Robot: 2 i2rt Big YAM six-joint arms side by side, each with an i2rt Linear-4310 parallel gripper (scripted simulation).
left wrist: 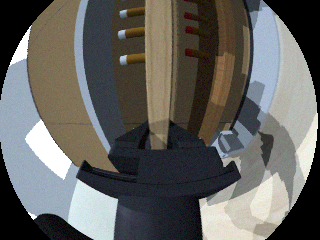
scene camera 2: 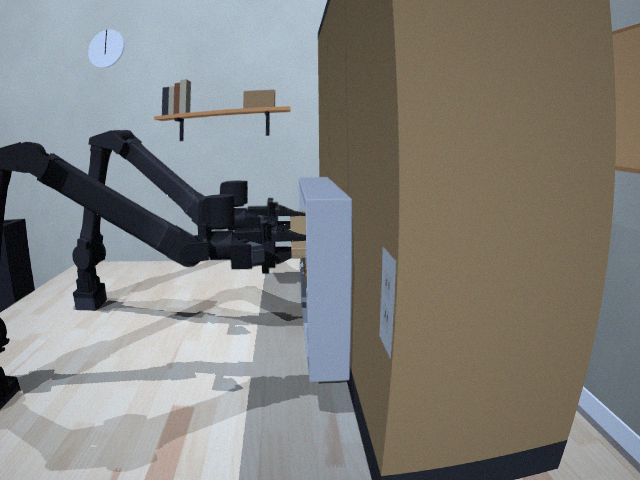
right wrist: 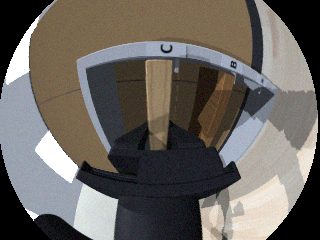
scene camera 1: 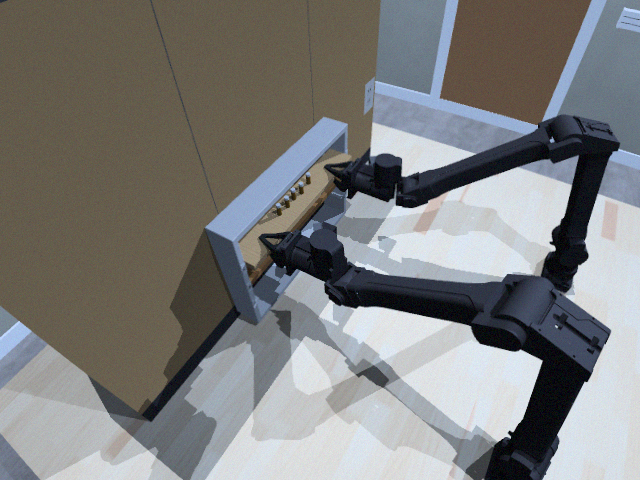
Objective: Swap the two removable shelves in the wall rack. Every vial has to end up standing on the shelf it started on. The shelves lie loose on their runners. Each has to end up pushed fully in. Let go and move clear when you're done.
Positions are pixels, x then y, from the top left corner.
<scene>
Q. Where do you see a wall rack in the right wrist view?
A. At 97, 79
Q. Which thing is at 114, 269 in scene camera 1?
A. A wall block.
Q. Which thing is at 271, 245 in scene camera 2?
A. My right gripper.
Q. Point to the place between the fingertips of my right gripper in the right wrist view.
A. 158, 121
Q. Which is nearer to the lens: the pale wooden shelf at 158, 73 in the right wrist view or the brown wooden shelf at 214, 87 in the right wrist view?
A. The pale wooden shelf.
</scene>
